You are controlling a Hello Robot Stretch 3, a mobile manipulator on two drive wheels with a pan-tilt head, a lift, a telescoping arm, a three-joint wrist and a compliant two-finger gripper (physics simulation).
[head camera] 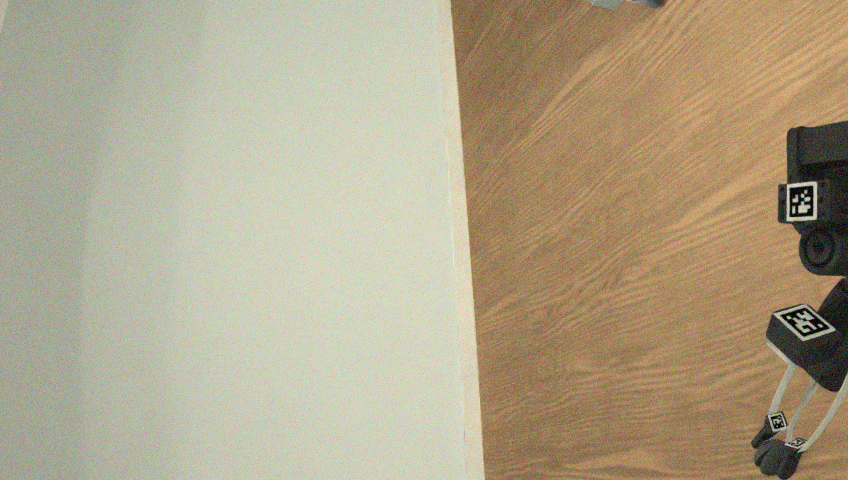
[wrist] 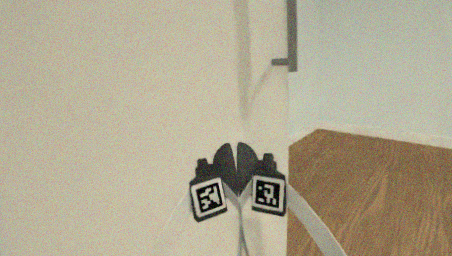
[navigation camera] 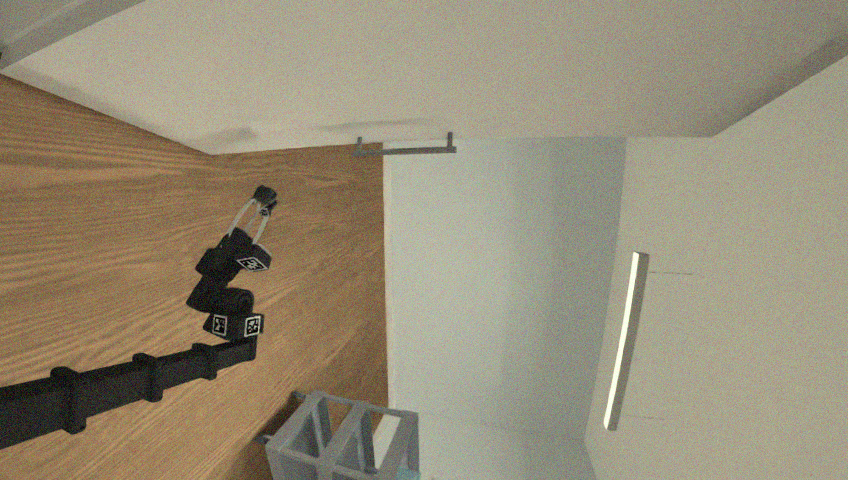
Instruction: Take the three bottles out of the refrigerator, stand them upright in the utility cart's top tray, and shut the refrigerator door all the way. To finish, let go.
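Note:
My gripper (head camera: pixel 774 450) (navigation camera: pixel 265 195) (wrist: pixel 235 161) is shut, its fingertips together with nothing visible between them. In the wrist view it is in front of the pale refrigerator surface (navigation camera: pixel 416 71) (wrist: pixel 125 100), below the dark bar handle (navigation camera: pixel 405 150) (wrist: pixel 292 30); contact cannot be told. Whether the door is fully shut cannot be told. The grey utility cart (navigation camera: pixel 345 431) shows partly at the bottom of the navigation view, which looks turned sideways. A teal patch (navigation camera: pixel 408 474) shows at the cart's cut-off edge. The bottles cannot be made out, nor can the refrigerator's inside.
A pale wall (head camera: pixel 297 208) (navigation camera: pixel 464 249) (wrist: pixel 375 65) meets the wooden floor (head camera: pixel 624 237) (navigation camera: pixel 119 190) (wrist: pixel 370 200). My black telescoping arm (navigation camera: pixel 107 389) reaches over the floor. A bright light strip (navigation camera: pixel 626 339) is at the right of the navigation view.

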